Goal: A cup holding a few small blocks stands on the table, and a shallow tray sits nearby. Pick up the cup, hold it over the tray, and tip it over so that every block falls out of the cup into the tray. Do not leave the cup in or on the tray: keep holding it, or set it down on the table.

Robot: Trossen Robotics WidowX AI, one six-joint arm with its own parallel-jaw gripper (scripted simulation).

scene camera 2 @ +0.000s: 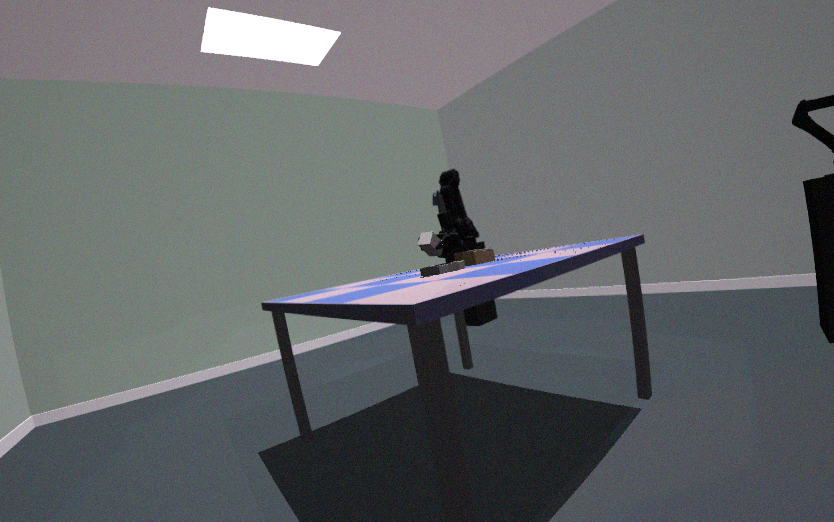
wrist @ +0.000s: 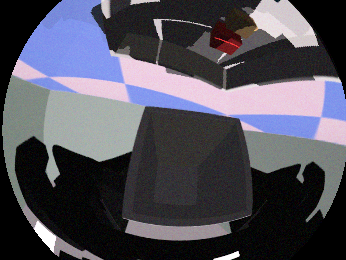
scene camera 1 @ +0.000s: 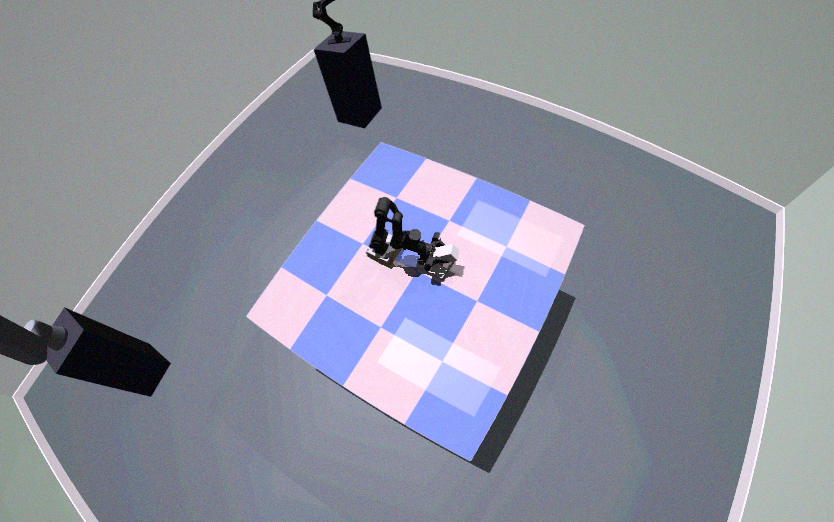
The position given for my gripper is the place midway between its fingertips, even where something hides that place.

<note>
My gripper (wrist: 183, 154) carries a grey cup.
</note>
